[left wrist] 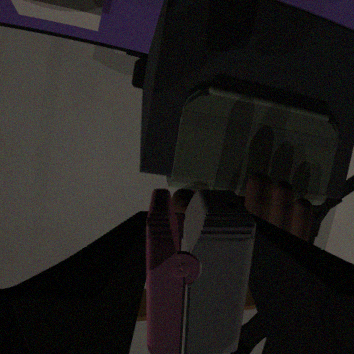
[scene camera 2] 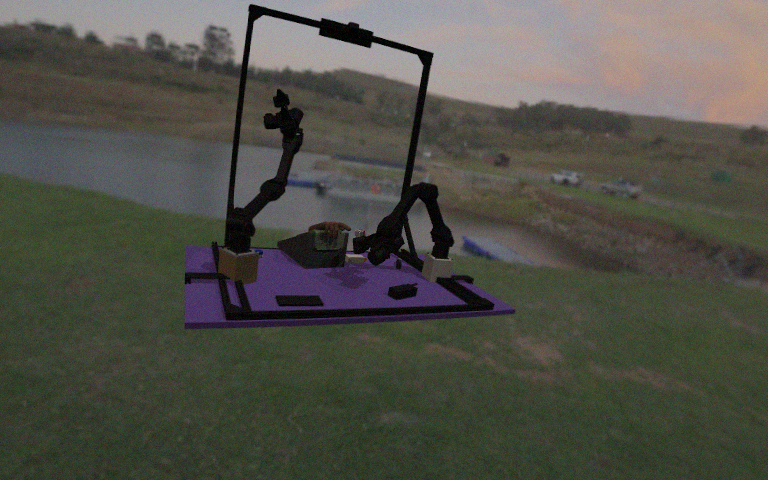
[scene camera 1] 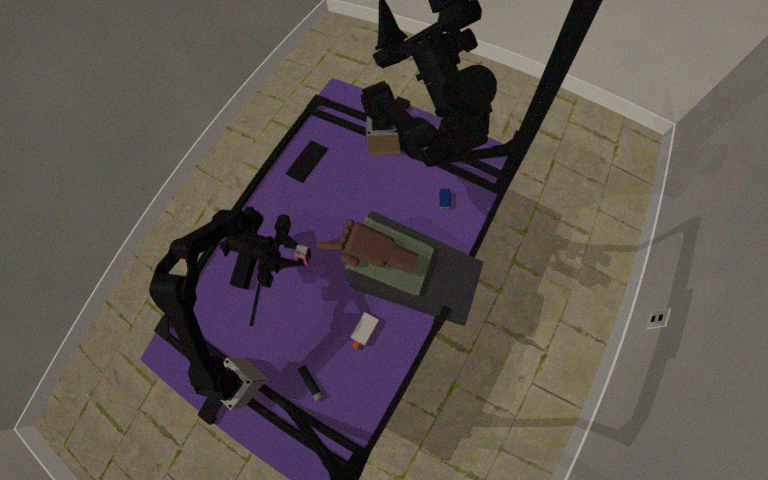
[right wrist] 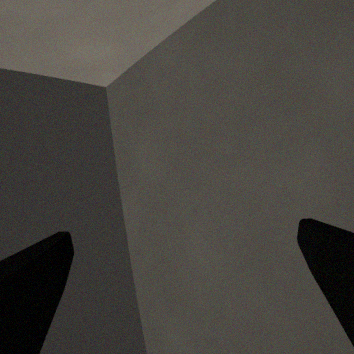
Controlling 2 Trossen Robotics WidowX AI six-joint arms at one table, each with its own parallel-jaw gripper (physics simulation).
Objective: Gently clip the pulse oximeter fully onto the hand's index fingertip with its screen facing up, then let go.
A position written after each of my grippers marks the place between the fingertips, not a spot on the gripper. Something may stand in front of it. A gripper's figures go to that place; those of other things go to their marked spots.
Labels:
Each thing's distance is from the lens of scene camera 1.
my left gripper (scene camera 1: 306, 258): 0.89 m
dark grey plate (scene camera 1: 452, 277): 0.95 m

